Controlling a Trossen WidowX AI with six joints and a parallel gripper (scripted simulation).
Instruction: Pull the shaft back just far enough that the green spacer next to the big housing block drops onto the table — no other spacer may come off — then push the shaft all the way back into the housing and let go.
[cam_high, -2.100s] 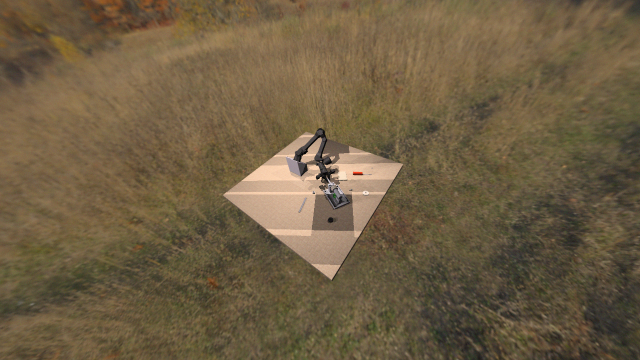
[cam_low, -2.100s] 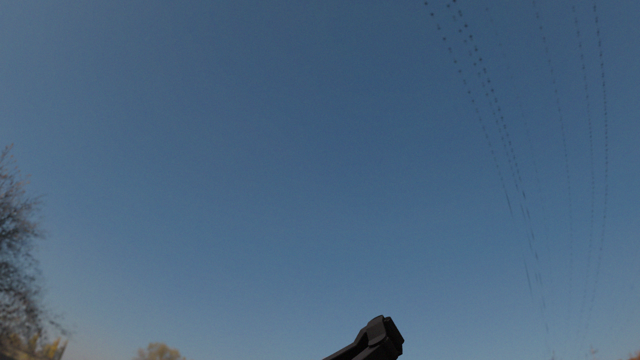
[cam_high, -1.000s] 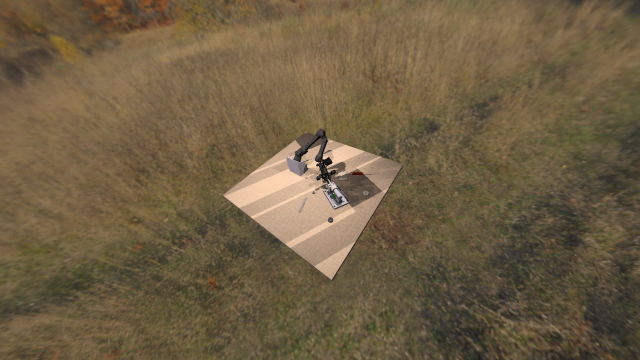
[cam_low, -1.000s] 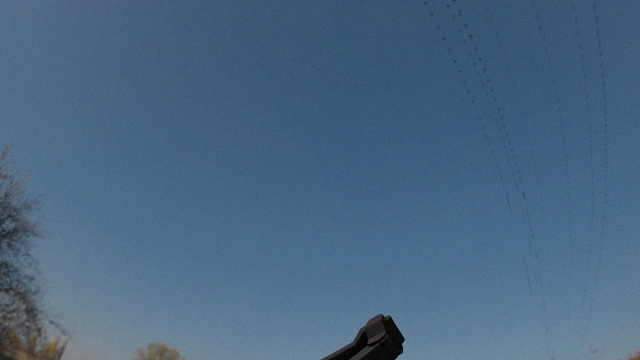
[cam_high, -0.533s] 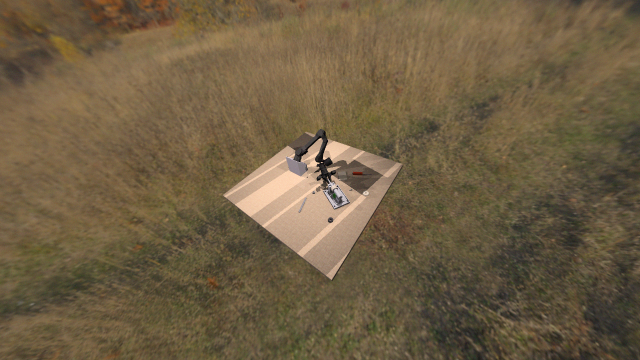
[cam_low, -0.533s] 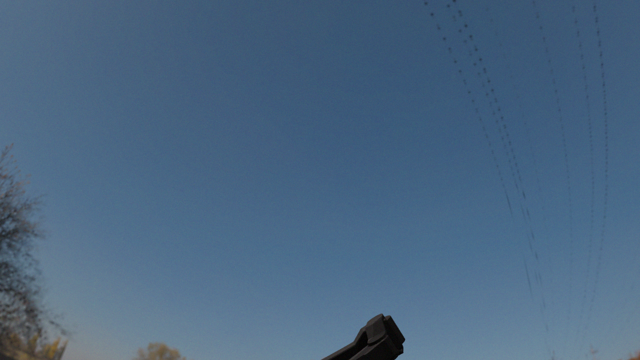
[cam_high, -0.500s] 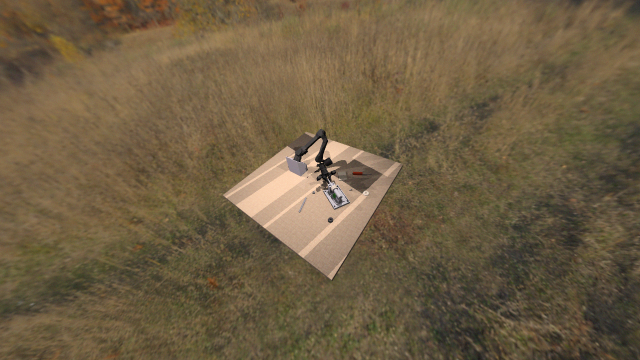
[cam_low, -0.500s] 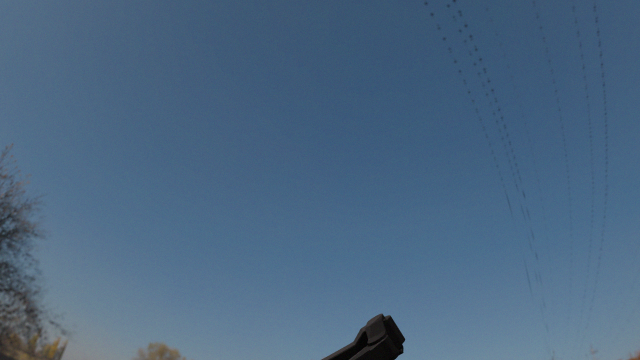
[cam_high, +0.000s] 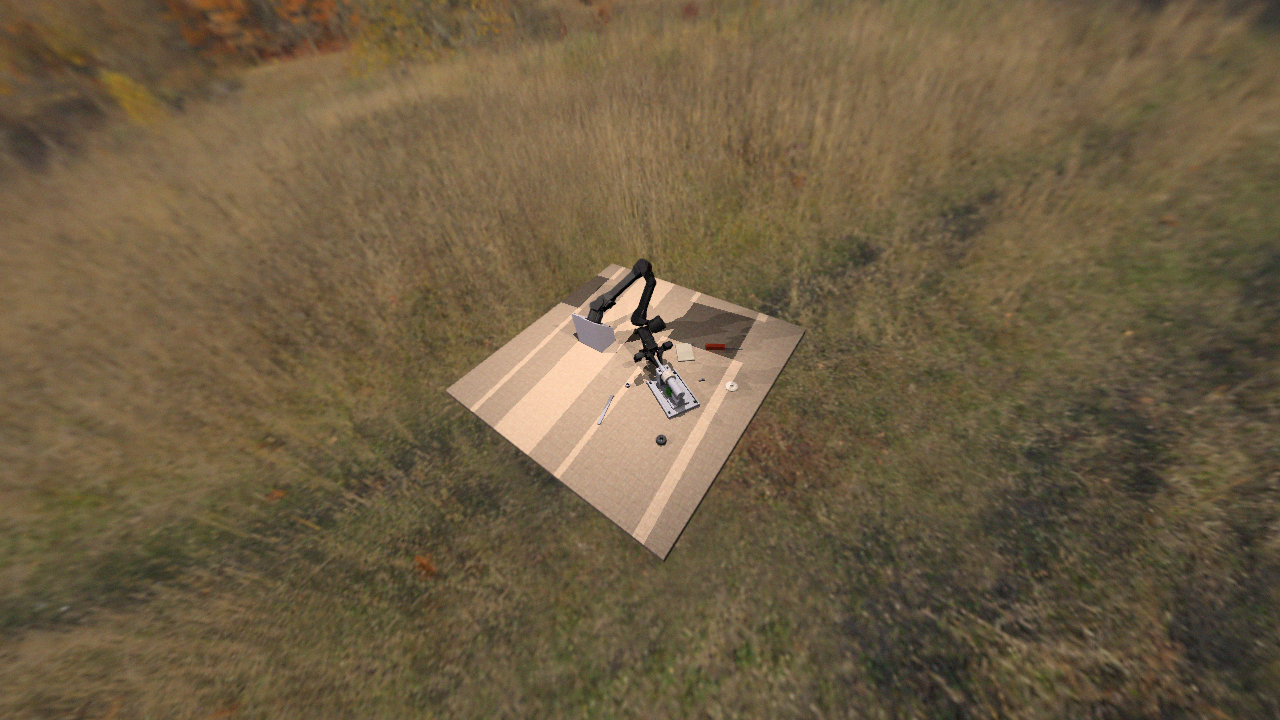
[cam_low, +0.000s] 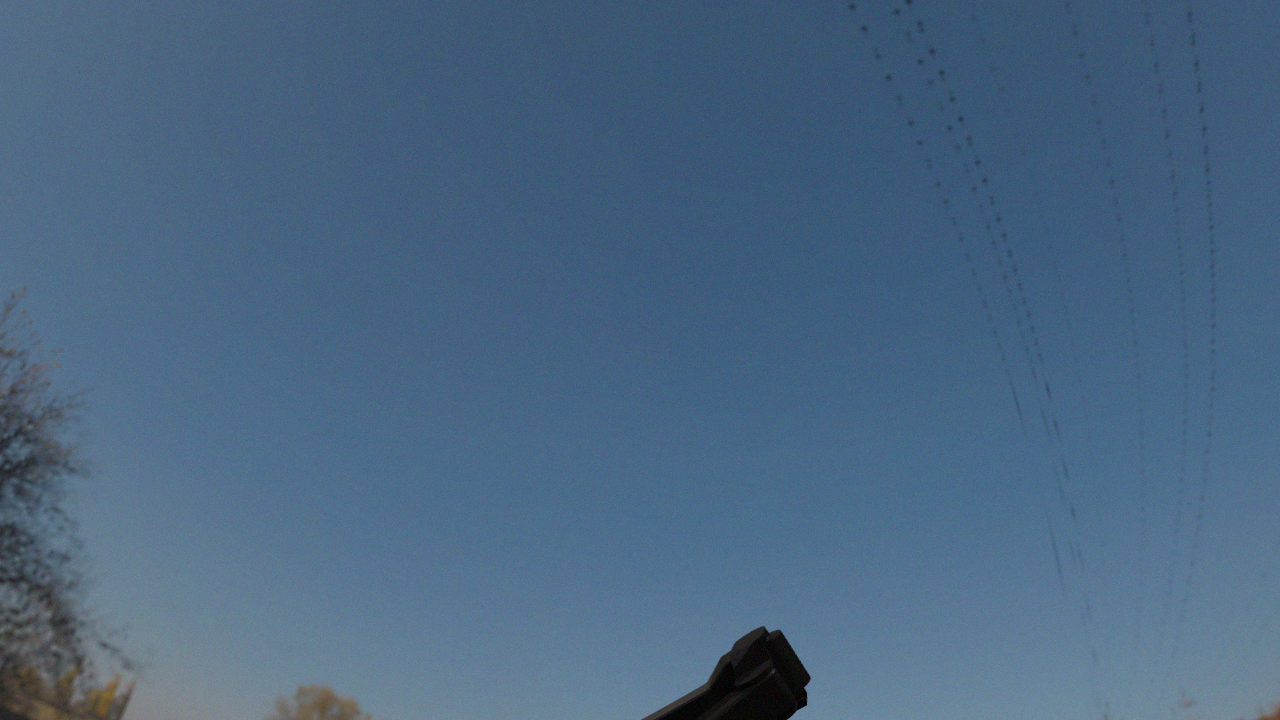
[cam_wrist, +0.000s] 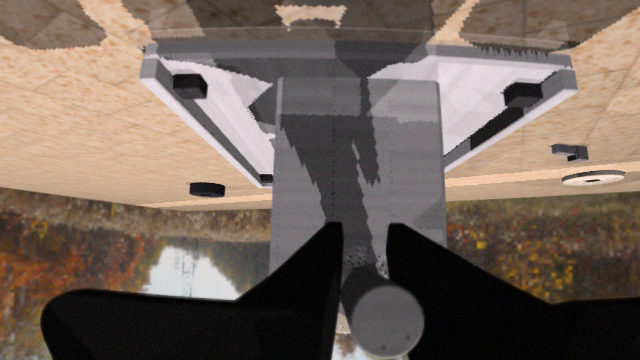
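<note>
The shaft is 4 cm ahead of my gripper tip, 2 cm to the right of it and 2 cm above it. The rest, counted from my gripper tip: black ring (28 cm to the right, 20 cm ahead, 6 cm below); then green spacer (9 cm ahead, 5 cm to the right, 5 cm below).
</note>
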